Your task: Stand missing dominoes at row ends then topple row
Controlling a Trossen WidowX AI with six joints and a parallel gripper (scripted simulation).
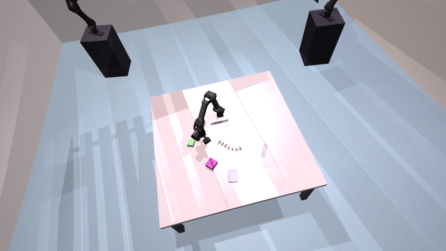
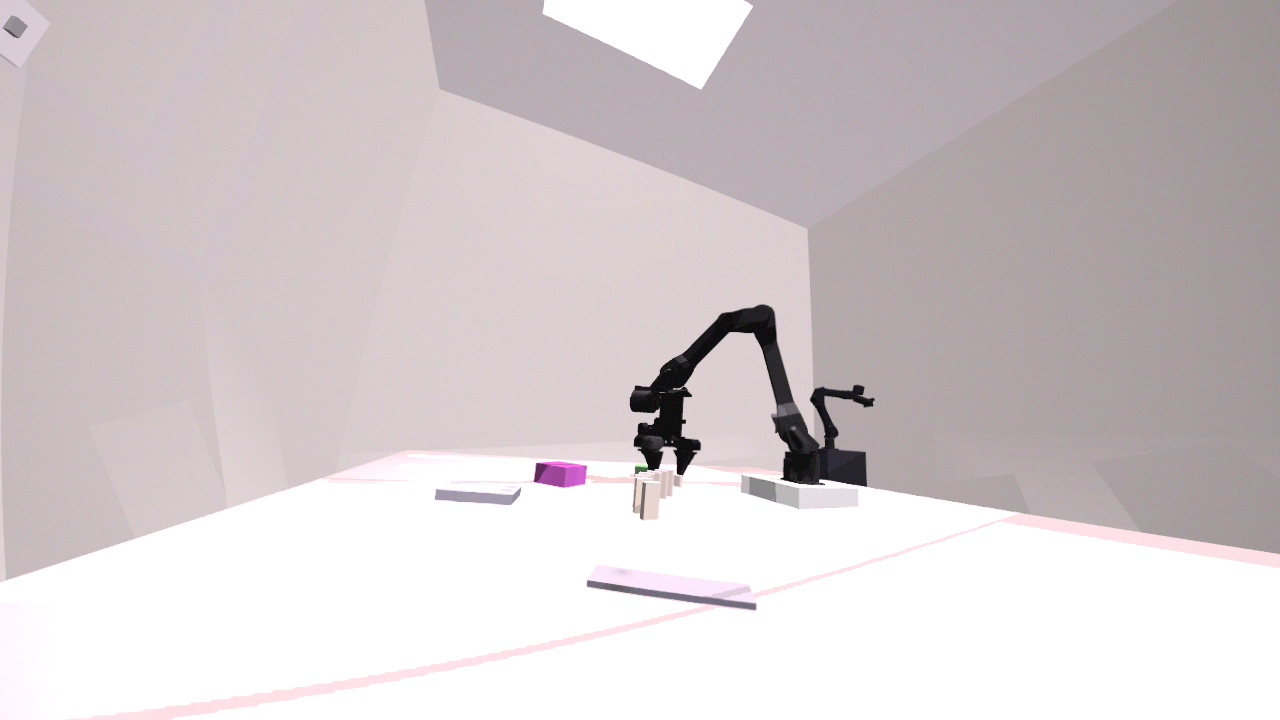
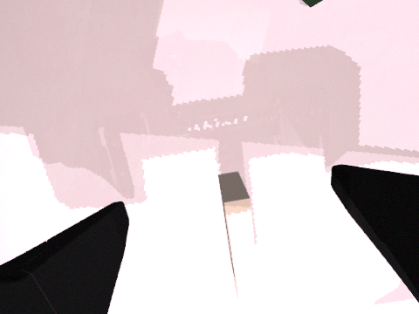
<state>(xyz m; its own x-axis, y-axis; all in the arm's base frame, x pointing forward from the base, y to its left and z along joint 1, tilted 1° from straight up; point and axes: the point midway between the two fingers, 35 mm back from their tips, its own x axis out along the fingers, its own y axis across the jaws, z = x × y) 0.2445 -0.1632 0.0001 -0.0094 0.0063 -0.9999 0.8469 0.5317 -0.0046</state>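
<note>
Right now the green block is 120 mm to the right of my gripper tip, 20 mm ahead of it and 10 mm above it. Round my gripper tip: flat plate: 360 mm ahead, 240 mm to the left; then flat strip: 520 mm to the left, 150 mm ahead, 10 mm below; then magenta block: 250 mm ahead, 70 mm to the left, 10 mm above.
</note>
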